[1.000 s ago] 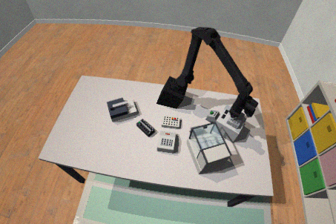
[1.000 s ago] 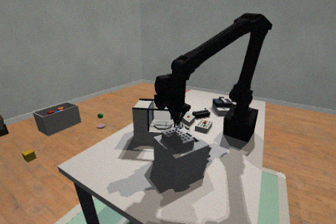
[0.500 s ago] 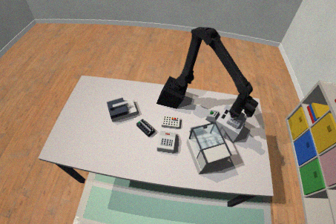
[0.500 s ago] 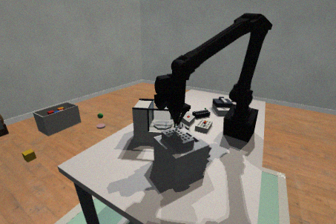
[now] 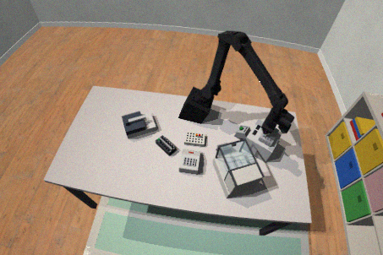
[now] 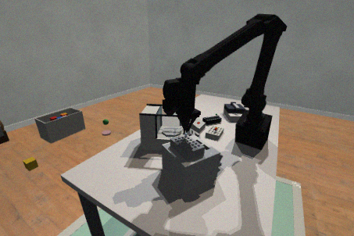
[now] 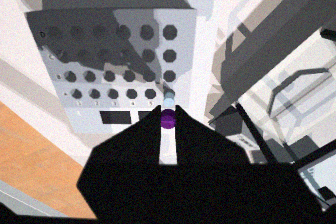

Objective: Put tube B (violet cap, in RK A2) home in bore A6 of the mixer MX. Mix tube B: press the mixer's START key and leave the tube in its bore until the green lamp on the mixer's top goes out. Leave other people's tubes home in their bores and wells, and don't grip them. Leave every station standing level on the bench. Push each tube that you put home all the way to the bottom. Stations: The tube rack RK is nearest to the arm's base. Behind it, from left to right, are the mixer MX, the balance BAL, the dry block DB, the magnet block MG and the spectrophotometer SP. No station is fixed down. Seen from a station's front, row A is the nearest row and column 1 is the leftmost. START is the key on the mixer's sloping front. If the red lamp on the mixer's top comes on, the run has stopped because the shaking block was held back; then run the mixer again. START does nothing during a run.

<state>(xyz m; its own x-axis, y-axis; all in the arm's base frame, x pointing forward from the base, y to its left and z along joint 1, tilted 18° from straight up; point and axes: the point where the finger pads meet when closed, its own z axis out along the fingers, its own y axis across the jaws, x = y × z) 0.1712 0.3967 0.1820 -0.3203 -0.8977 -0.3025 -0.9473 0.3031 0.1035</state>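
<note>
Now: hand 3 cm past the mixer block, 4 cm to the right of it and 5 cm above it. Round my hand: green start key (9 cm behind, 13 cm to the right, 14 cm below); tube B (2 cm below); print key (7 cm ahead, 22 cm to the right, 14 cm below).
</note>
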